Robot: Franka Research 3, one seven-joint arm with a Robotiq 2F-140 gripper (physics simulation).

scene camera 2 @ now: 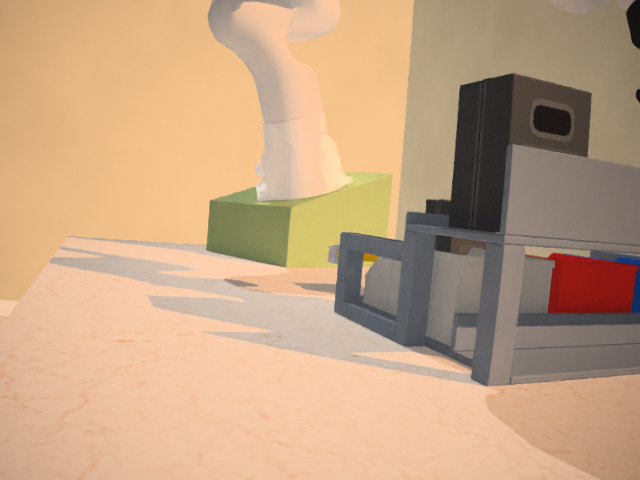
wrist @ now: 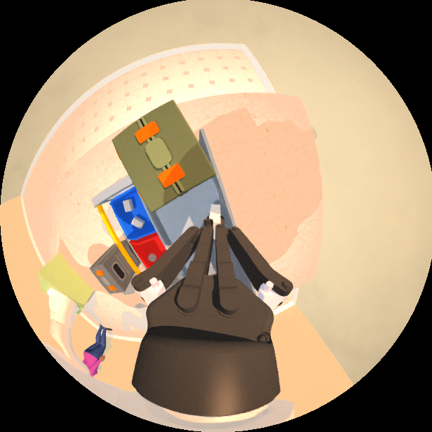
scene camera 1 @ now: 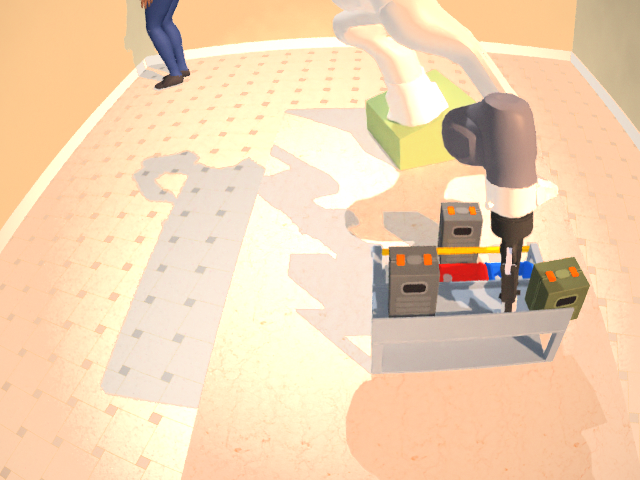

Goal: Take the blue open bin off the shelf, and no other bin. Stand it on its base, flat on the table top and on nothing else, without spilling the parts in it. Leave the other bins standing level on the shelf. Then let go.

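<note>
The blue open bin [scene camera 1: 525, 268] [wrist: 143, 210] sits low in the grey shelf [scene camera 1: 470, 328] [scene camera 2: 496, 310], at its right end in scene camera 1, with small grey parts inside. A sliver of the blue bin [scene camera 2: 637, 289] shows in scene camera 2. The red bin [scene camera 1: 462, 272] [scene camera 2: 591, 284] [wrist: 145, 244] is beside it, and pale grey bins [scene camera 2: 454, 294] stand farther along. My gripper [scene camera 1: 509, 307] [wrist: 215, 211] is shut and empty, pointing down at the shelf's top board, between the green case and the dark grey case. Whether its tips touch the board is unclear.
A green case [scene camera 1: 555, 284] [wrist: 159, 150] stands turned on the top board's right end, overhanging it. A dark grey case [scene camera 1: 413, 281] [scene camera 2: 522, 113] stands at the left end. Another grey case [scene camera 1: 460, 229] [wrist: 112, 265] stands behind the yellow bar [scene camera 1: 449, 251] [wrist: 116, 240], which crosses the bins' robot side.
</note>
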